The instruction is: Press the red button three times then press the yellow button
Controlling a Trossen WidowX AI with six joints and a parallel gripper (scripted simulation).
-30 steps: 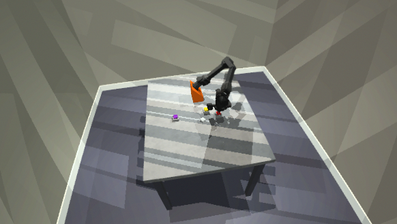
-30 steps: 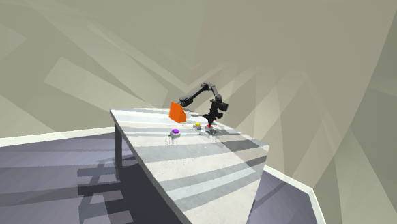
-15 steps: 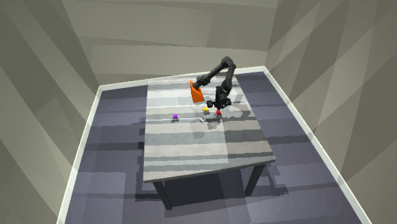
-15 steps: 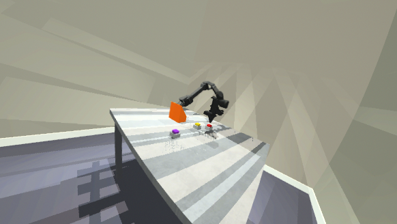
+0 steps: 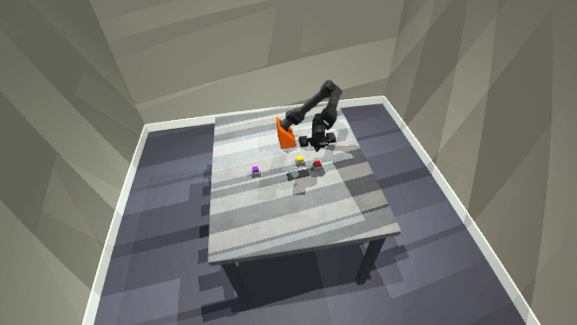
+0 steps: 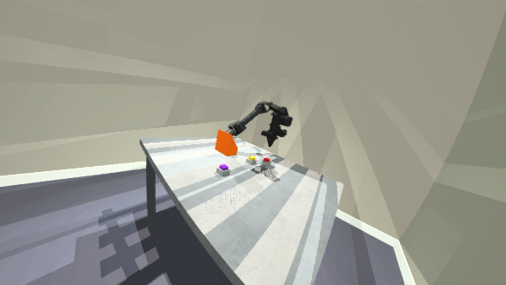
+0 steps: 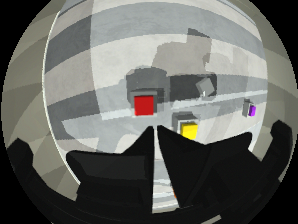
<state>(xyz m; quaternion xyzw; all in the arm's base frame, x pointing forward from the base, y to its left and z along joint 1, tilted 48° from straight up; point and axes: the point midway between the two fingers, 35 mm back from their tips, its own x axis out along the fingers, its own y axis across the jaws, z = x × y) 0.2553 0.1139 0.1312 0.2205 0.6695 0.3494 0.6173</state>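
The yellow button lies 50 mm behind my gripper tip, 90 mm to the right of it and 90 mm below it. The rest, counted from my gripper tip: red button: 10 mm to the left, 90 mm below; white block: 50 mm ahead, 120 mm to the right, 120 mm below; purple button: 20 mm ahead, 340 mm to the right, 90 mm below.
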